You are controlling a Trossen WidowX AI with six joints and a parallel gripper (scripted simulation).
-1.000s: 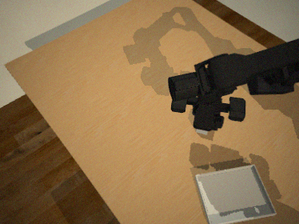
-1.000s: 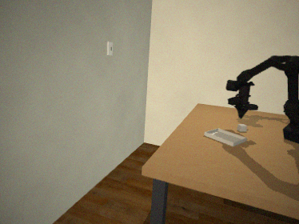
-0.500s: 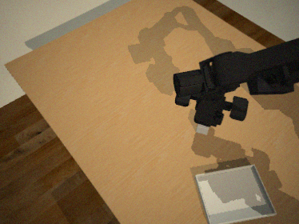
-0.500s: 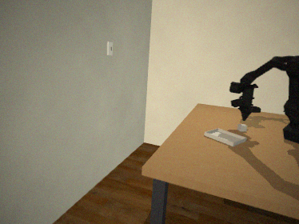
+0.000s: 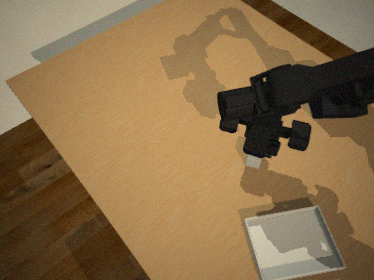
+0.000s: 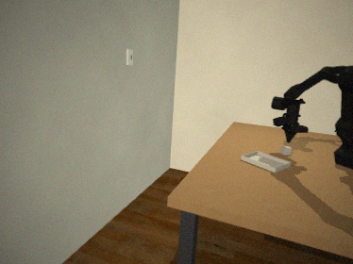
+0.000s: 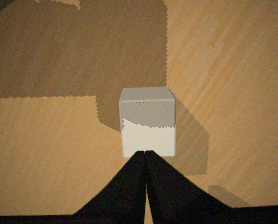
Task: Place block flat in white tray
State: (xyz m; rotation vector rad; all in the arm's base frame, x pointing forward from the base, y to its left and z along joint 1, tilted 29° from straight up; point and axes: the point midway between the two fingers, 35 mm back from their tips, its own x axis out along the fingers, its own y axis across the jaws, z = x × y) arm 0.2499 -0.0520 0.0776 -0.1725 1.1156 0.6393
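The block is 80 mm below my hand. From my hand the other things lie so: white tray (80 mm ahead, 200 mm to the left, 90 mm below).
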